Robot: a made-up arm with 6 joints. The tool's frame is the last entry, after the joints. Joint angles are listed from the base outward.
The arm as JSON. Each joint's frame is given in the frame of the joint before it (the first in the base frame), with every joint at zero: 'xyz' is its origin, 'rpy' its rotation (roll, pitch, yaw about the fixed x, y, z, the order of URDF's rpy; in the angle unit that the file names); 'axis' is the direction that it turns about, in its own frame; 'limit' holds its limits. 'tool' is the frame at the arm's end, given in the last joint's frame.
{
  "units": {
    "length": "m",
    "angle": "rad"
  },
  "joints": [
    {
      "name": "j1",
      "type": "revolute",
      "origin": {
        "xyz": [
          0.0,
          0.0,
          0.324
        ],
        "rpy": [
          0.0,
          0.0,
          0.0
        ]
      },
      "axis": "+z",
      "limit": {
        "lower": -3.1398,
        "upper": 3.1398
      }
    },
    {
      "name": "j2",
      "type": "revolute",
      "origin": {
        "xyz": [
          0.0,
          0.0,
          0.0
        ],
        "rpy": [
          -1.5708,
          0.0,
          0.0
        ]
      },
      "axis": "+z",
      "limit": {
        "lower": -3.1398,
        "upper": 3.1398
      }
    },
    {
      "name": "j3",
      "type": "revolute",
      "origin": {
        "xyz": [
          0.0,
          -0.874,
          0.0
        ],
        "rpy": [
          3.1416,
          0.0,
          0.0
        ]
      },
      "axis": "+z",
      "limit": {
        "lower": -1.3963,
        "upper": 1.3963
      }
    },
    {
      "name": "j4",
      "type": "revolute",
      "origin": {
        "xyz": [
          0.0,
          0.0,
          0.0
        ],
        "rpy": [
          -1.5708,
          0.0,
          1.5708
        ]
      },
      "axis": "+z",
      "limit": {
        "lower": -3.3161,
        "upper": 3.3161
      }
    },
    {
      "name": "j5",
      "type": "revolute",
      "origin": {
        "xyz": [
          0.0,
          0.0,
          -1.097
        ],
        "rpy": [
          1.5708,
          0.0,
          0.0
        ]
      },
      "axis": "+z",
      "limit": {
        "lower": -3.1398,
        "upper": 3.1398
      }
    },
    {
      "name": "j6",
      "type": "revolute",
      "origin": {
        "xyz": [
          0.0,
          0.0,
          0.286
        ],
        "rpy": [
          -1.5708,
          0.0,
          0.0
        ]
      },
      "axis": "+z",
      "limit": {
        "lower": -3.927,
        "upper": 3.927
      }
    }
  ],
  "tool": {
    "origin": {
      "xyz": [
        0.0,
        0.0,
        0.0
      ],
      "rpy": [
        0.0,
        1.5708,
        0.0
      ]
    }
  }
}
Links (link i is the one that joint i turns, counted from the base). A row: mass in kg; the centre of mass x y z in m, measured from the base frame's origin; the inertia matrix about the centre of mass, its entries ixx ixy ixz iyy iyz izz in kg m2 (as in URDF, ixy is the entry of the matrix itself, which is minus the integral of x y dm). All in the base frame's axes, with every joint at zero. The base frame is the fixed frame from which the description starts. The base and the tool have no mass.
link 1: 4.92; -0.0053 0.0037 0.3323; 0.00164 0 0 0.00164 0 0.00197
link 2: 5.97; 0.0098 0.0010 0.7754; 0.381 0 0 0.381 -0.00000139 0.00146
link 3: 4.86; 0.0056 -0.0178 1.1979; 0.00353 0 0 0.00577 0 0.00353
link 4: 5.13; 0.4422 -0.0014 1.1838; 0.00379 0.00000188 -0.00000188 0.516 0 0.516
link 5: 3.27; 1.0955 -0.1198 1.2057; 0.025 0 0 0.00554 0 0.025
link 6: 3.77; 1.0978 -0.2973 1.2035; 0.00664 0 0 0.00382 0 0.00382
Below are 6 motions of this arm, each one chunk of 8 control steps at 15 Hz.
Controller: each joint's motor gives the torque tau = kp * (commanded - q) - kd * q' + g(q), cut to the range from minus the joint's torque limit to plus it. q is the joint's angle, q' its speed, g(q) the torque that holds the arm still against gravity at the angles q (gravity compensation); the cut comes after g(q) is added. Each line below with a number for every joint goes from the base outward.
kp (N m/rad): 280 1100 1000 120 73 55
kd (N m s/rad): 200 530 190 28 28 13
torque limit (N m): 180 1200 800 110 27 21
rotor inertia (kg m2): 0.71 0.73 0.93 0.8 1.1 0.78
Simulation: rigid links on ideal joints. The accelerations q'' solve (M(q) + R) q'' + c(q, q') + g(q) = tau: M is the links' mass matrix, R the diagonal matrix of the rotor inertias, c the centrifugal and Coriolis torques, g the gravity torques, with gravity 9.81 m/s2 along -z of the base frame. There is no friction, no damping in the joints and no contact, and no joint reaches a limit. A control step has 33 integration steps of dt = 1/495 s. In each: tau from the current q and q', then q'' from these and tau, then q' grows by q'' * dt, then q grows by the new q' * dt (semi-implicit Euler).
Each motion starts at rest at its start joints. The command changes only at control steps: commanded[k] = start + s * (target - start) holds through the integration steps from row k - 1 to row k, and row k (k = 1, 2, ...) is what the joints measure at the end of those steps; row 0 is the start. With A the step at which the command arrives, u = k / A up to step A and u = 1 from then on. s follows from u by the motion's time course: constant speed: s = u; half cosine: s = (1 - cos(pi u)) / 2; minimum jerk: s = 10 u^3 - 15 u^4 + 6 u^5; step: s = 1 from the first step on.
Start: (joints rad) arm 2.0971 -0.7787 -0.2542 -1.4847 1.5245 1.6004
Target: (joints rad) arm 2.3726 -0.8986 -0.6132 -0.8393 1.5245 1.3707
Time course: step
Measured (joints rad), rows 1 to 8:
1: 2.1192 -0.7988 -0.3135 -1.3833 1.5249 1.5765
2: 2.1424 -0.8146 -0.4014 -1.2413 1.5250 1.5313
3: 2.1620 -0.8236 -0.4769 -1.1278 1.5249 1.4863
4: 2.1800 -0.8307 -0.5315 -1.0477 1.5249 1.4495
5: 2.1967 -0.8376 -0.5669 -0.9921 1.5250 1.4223
6: 2.2123 -0.8443 -0.5883 -0.9523 1.5251 1.4035
7: 2.2267 -0.8508 -0.6003 -0.9230 1.5251 1.3910
8: 2.2399 -0.8567 -0.6066 -0.9009 1.5251 1.3831

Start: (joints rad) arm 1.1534 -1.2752 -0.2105 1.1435 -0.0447 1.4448
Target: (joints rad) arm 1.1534 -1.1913 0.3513 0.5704 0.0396 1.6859
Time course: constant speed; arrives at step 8
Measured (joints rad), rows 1 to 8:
1: 1.1531 -1.2718 -0.1984 1.1304 -0.0437 1.4486
2: 1.1529 -1.2663 -0.1696 1.1008 -0.0413 1.4587
3: 1.1529 -1.2602 -0.1267 1.0589 -0.0376 1.4745
4: 1.1530 -1.2541 -0.0732 1.0087 -0.0327 1.4947
5: 1.1532 -1.2480 -0.0126 0.9530 -0.0268 1.5179
6: 1.1534 -1.2419 0.0525 0.8934 -0.0201 1.5434
7: 1.1536 -1.2358 0.1202 0.8311 -0.0126 1.5703
8: 1.1537 -1.2294 0.1895 0.7667 -0.0046 1.5983

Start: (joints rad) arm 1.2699 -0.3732 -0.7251 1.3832 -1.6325 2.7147
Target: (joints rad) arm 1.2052 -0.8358 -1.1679 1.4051 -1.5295 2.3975
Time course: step
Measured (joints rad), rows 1 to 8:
1: 1.2665 -0.4248 -0.8025 1.3969 -1.6229 2.6780
2: 1.2616 -0.4817 -0.9105 1.4043 -1.6081 2.6142
3: 1.2566 -0.5278 -1.0013 1.4039 -1.5946 2.5534
4: 1.2517 -0.5671 -1.0671 1.4010 -1.5831 2.5048
5: 1.2471 -0.6015 -1.1103 1.3986 -1.5737 2.4693
6: 1.2430 -0.6318 -1.1365 1.3974 -1.5659 2.4445
7: 1.2393 -0.6585 -1.1515 1.3974 -1.5595 2.4279
8: 1.2360 -0.6819 -1.1594 1.3983 -1.5542 2.4169

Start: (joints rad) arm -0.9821 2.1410 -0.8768 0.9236 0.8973 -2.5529
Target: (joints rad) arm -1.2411 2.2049 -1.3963 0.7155 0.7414 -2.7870
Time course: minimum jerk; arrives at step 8
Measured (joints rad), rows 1 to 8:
1: -0.9823 2.1409 -0.8780 0.9237 0.8971 -2.5533
2: -0.9838 2.1406 -0.8864 0.9235 0.8955 -2.5562
3: -0.9882 2.1405 -0.9117 0.9205 0.8908 -2.5651
4: -0.9971 2.1419 -0.9605 0.9108 0.8818 -2.5831
5: -1.0107 2.1458 -1.0323 0.8911 0.8685 -2.6104
6: -1.0283 2.1524 -1.1179 0.8612 0.8520 -2.6442
7: -1.0475 2.1604 -1.2030 0.8245 0.8347 -2.6793
8: -1.0659 2.1681 -1.2740 0.7869 0.8188 -2.7104

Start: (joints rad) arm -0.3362 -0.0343 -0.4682 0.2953 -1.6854 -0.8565
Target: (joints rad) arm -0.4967 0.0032 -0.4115 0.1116 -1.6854 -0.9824
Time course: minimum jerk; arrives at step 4
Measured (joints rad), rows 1 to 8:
1: -0.3369 -0.0338 -0.4669 0.2921 -1.6854 -0.8580
2: -0.3409 -0.0316 -0.4603 0.2757 -1.6854 -0.8663
3: -0.3499 -0.0277 -0.4483 0.2447 -1.6855 -0.8845
4: -0.3620 -0.0238 -0.4363 0.2117 -1.6855 -0.9076
5: -0.3744 -0.0204 -0.4275 0.1850 -1.6854 -0.9290
6: -0.3860 -0.0175 -0.4218 0.1651 -1.6854 -0.9458
7: -0.3966 -0.0149 -0.4181 0.1504 -1.6854 -0.9581
8: -0.4062 -0.0125 -0.4159 0.1395 -1.6854 -0.9666

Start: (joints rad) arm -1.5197 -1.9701 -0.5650 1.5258 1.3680 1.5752
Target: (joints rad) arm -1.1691 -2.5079 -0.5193 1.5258 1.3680 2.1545
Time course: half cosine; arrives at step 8
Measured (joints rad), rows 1 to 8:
1: -1.5192 -1.9718 -0.5654 1.5261 1.3680 1.5777
2: -1.5168 -1.9788 -0.5662 1.5271 1.3679 1.5894
3: -1.5110 -1.9947 -0.5666 1.5289 1.3678 1.6171
4: -1.5006 -2.0212 -0.5652 1.5311 1.3676 1.6644
5: -1.4853 -2.0578 -0.5610 1.5333 1.3675 1.7297
6: -1.4658 -2.1024 -0.5540 1.5351 1.3673 1.8075
7: -1.4434 -2.1507 -0.5446 1.5360 1.3673 1.8886
8: -1.4198 -2.1980 -0.5342 1.5356 1.3673 1.9627

